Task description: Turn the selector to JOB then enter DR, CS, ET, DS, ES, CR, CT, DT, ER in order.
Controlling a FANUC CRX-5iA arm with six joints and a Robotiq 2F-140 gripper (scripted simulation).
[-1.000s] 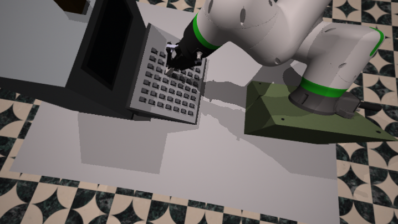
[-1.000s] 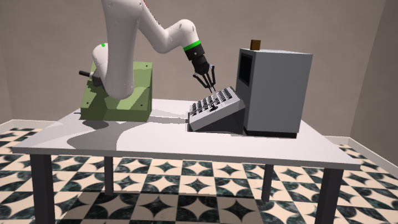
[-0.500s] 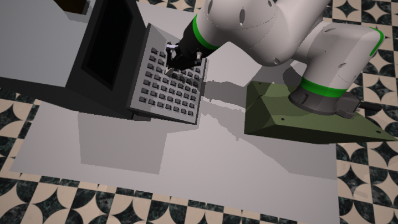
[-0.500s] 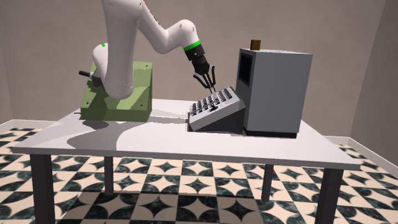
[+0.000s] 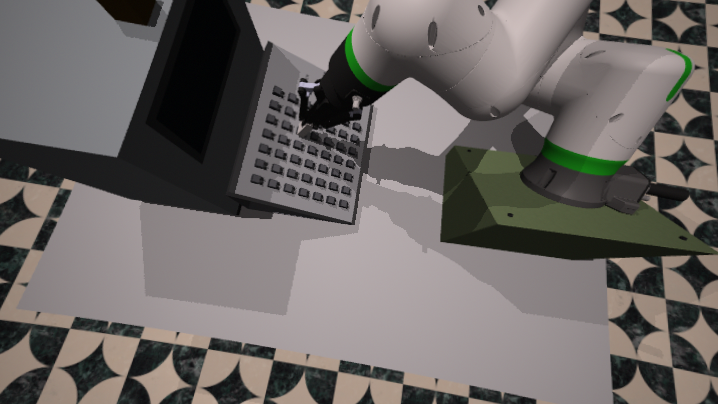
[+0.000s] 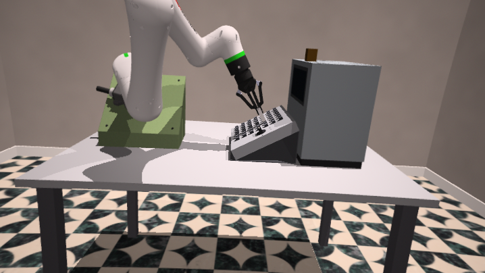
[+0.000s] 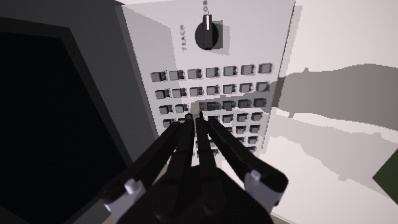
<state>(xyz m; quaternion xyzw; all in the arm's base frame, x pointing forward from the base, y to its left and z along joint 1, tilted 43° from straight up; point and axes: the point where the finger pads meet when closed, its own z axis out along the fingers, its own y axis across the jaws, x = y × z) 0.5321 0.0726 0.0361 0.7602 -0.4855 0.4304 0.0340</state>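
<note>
My gripper is now 7 cm above the key, 5 cm past it and 3 cm to the right of it. From my hand the other things lie so: black selector knob 13 cm to the right, 4 cm below, 1 cm ahead; then grey keypad 9 cm below, 2 cm ahead, 1 cm to the right.
</note>
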